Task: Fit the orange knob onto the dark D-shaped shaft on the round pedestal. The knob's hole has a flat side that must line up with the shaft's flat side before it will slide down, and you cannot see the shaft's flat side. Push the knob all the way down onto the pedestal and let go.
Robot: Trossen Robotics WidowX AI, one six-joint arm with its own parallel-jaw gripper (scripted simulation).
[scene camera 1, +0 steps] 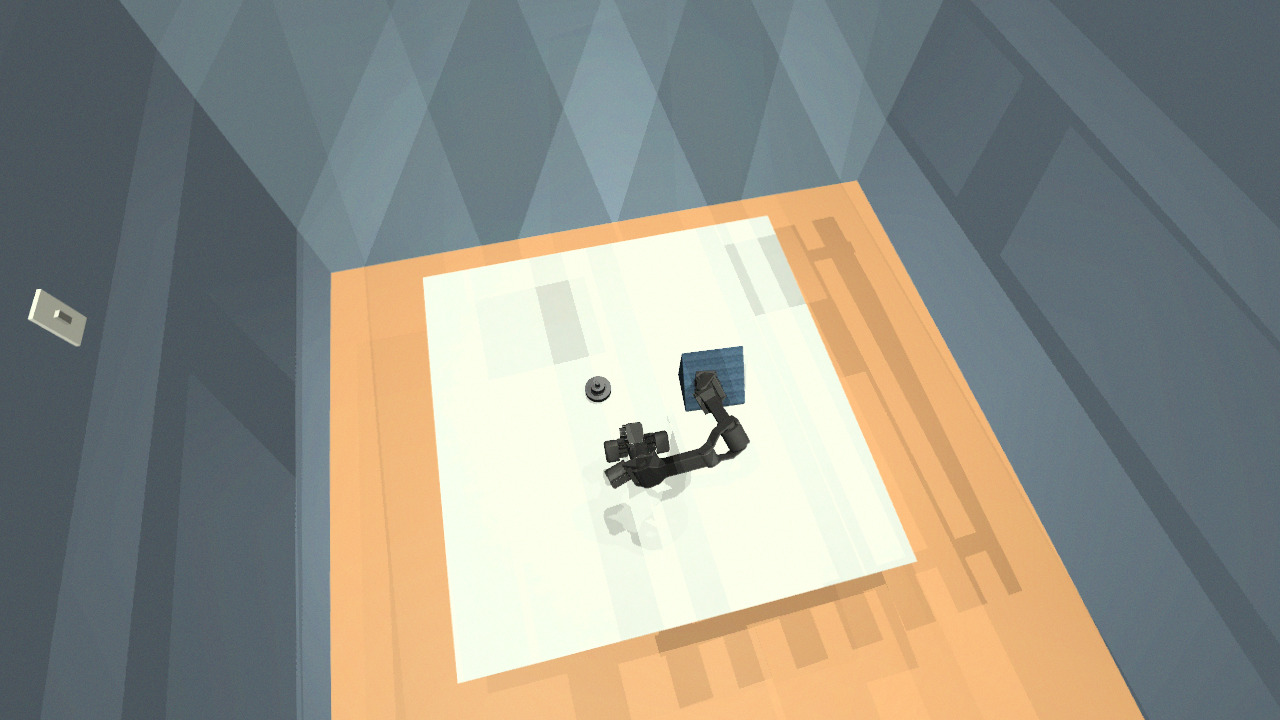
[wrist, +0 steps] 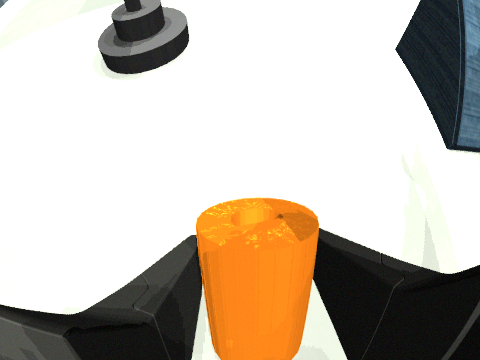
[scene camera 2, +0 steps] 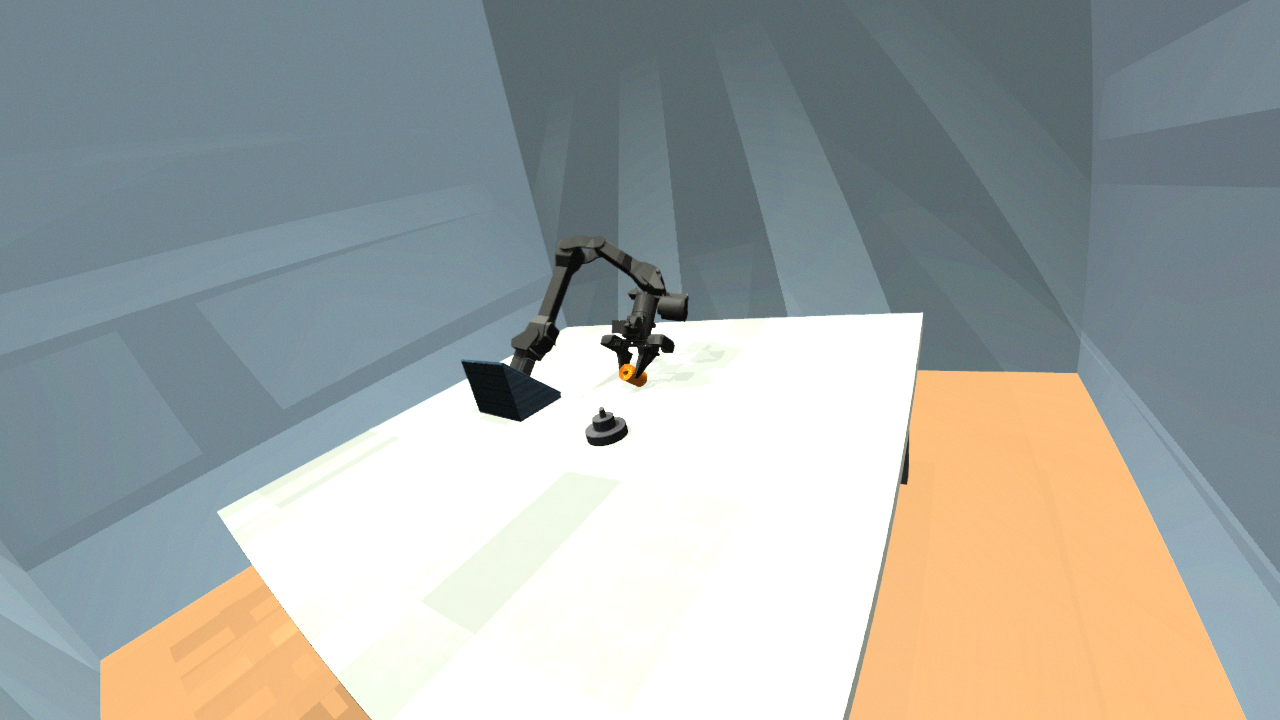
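Observation:
I can see a round pedestal in the pictures, and an orange knob. My own gripper is there with them, and I find that gripper in scene camera 1 and in the wrist view too.

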